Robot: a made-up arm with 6 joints.
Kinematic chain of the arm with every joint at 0, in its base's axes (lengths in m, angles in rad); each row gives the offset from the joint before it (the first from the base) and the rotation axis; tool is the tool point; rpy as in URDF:
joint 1: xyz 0 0 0.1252 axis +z
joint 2: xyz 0 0 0 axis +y
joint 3: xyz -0.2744 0 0.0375 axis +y
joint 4: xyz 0.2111 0 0.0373 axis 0.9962 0 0.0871
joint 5: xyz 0 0 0 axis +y
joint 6: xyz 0.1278 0 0.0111 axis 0.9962 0 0.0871
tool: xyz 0 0 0 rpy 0 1.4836 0
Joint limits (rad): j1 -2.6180..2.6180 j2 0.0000..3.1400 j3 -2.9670..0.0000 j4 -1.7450..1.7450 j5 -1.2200..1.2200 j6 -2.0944..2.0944
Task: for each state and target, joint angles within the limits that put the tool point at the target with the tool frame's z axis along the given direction. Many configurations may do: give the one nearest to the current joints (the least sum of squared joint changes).
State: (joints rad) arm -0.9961 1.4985 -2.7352 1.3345 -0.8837 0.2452
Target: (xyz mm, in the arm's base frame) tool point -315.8 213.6 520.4 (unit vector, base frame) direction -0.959 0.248 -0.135
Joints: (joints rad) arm -0.7561 0.9233 -2.9667 0.5343 -1.2169 0.2452
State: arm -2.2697 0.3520 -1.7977 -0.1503 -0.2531 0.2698
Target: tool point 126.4 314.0 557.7 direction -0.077 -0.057 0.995
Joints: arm -1.9720 0.2858 -2.1481 -0.1090 0.4639 0.2698
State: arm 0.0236 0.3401 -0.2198 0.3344 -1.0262 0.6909
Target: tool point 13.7 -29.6 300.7 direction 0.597 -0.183 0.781
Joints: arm 0.0973 0.0017 -0.0021 0.3188 -0.8730 0.6909
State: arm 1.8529 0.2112 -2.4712 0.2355 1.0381 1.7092
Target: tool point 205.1 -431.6 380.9 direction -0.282 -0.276 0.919
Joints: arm 2.1178 0.0010 -2.4821 0.4882 0.9604 1.7092
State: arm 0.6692 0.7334 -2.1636 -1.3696 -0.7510 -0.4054
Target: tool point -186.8 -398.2 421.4 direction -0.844 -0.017 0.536
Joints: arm 1.3749 0.0804 -2.1467 -1.7436 -0.9919 -0.4054
